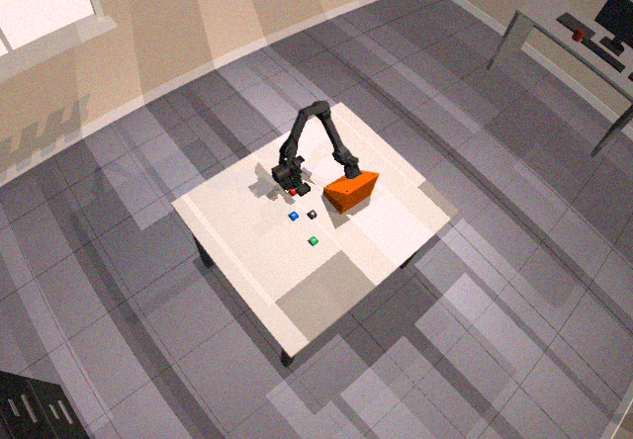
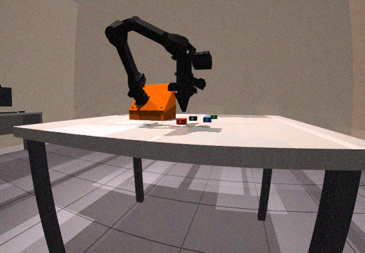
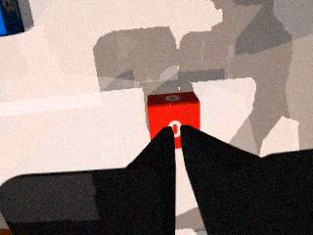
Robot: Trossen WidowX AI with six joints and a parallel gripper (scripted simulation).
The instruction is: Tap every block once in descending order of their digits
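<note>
The red block is 40 mm below my gripper tip and 10 mm behind it. The rest, counted from my gripper tip: green block: 270 mm to the left, 50 mm ahead, 40 mm below; then blue block: 110 mm to the left, 60 mm ahead, 40 mm below; then black block: 150 mm to the left, 40 mm below, 20 mm behind.
</note>
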